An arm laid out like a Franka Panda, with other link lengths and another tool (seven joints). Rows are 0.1 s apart.
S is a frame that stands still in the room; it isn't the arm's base.
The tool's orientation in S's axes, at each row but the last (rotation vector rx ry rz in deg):
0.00, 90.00, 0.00
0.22, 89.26, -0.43
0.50, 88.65, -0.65
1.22, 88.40, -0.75
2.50, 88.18, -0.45
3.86, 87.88, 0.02
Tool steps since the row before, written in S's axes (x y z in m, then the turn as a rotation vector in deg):
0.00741, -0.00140, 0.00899, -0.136, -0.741, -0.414
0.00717, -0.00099, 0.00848, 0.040, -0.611, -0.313
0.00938, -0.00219, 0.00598, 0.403, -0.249, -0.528
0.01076, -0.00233, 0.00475, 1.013, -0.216, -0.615
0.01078, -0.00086, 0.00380, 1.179, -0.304, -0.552
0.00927, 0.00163, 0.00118, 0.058, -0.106, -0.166
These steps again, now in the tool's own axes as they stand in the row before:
-0.00899, -0.00140, 0.00741, 0.414, -0.741, -0.136
-0.00838, -0.00096, 0.00729, 0.315, -0.610, 0.040
-0.00575, -0.00208, 0.00955, 0.538, -0.243, 0.394
-0.00446, -0.00207, 0.01094, 0.642, -0.197, 1.000
-0.00347, -0.00042, 0.01092, 0.582, -0.278, 1.171
-0.00076, 0.00207, 0.00923, 0.163, -0.111, 0.057

